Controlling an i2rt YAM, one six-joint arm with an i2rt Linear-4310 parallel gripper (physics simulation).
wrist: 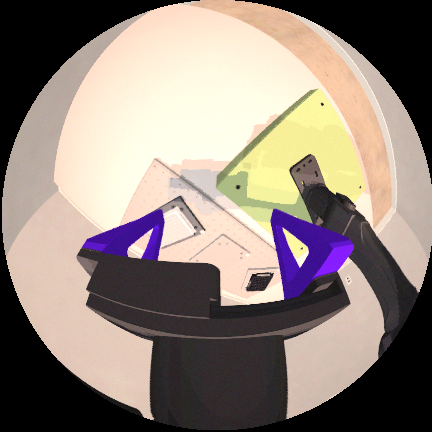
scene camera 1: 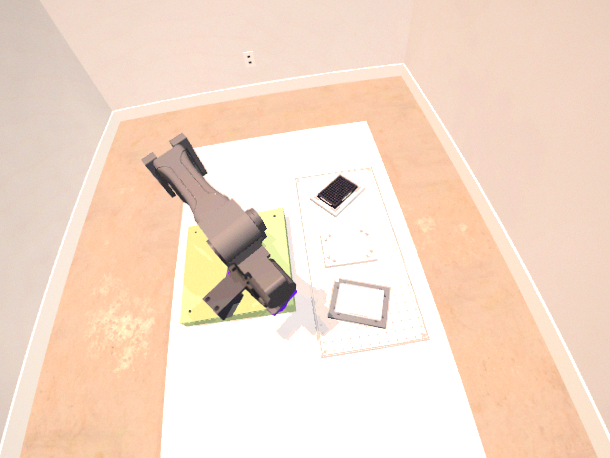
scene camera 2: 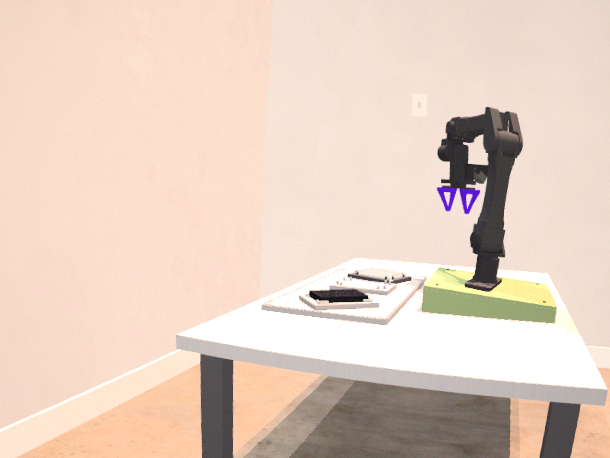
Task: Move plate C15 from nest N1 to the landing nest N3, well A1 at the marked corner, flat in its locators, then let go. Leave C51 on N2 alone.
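A white plate [scene camera 1: 359,301] [scene camera 2: 379,273] [wrist: 177,226] sits in a dark grey nest [scene camera 1: 357,320] [scene camera 2: 401,280]. A black plate with a grid of wells [scene camera 1: 338,191] [scene camera 2: 338,295] [wrist: 259,281] sits in a white nest [scene camera 1: 336,212] [scene camera 2: 345,304], turned at an angle. Between them, a white nest with small pegs [scene camera 1: 350,248] [scene camera 2: 362,286] [wrist: 220,250] holds no plate. Labels and the marked corner are too small to read. My gripper [scene camera 2: 458,211] [wrist: 217,214] is open and empty, high above the table, to the side of the nests near the arm's base; its fingertips are hidden in scene camera 1.
The nests stand on a light perforated board [scene camera 1: 400,310] [scene camera 2: 280,306] [wrist: 145,195]. The arm stands on a thick yellow-green block [scene camera 1: 200,250] [scene camera 2: 515,306] [wrist: 280,145] beside the board. Both are on a white table [scene camera 1: 300,400] [scene camera 2: 400,350].
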